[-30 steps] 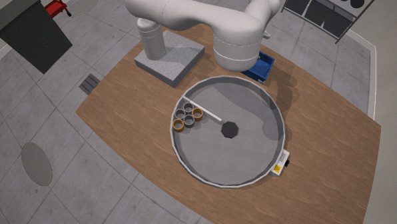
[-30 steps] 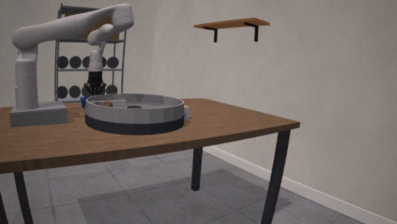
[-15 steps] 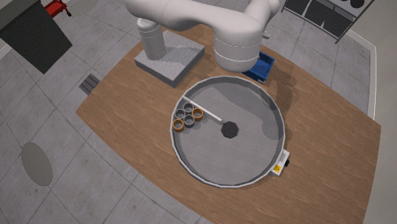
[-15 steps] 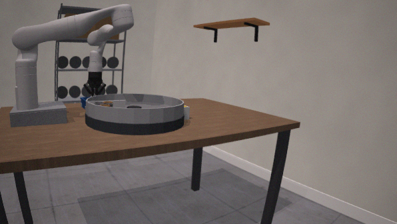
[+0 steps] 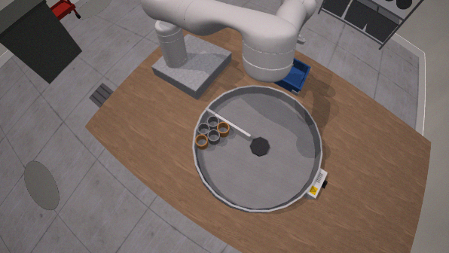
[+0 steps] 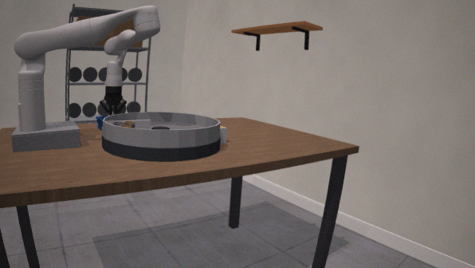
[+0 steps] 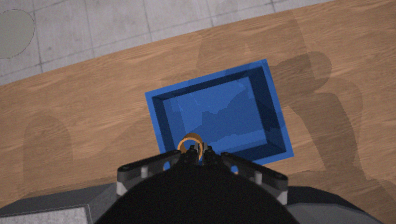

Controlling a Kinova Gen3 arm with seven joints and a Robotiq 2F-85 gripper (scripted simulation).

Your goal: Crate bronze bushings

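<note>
My hand is 4 cm to the right of the blue crate, 3 cm short of it and 3 cm above it. The rest, counted from my hand: grey turning table 32 cm to the right, 14 cm ahead.
</note>
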